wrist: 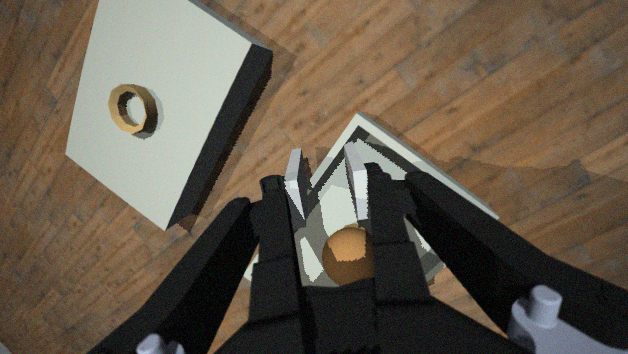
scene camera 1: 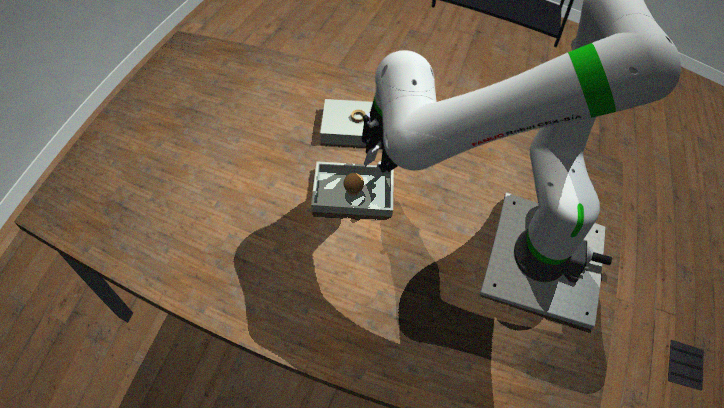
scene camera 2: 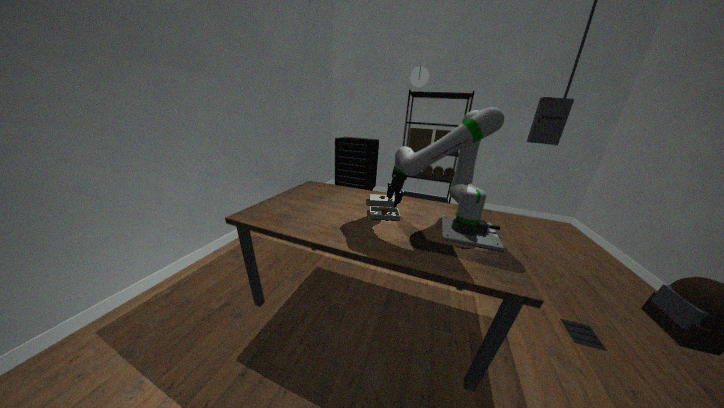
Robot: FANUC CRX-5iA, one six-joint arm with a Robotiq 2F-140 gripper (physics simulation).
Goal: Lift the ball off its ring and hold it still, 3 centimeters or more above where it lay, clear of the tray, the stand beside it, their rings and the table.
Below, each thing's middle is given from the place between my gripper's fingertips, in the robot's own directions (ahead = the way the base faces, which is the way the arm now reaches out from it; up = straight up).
Right now my hand is 7 cm to the right of the pale tray (scene camera 1: 329, 195), 3 cm short of it and 1 cm above it. From my hand the other things lie so: pale stand (scene camera 1: 342, 123) 14 cm to the right, 8 cm ahead, 1 cm above; orange-brown ball (wrist: 347, 256) 7 cm to the left, 3 cm ahead, 2 cm above.
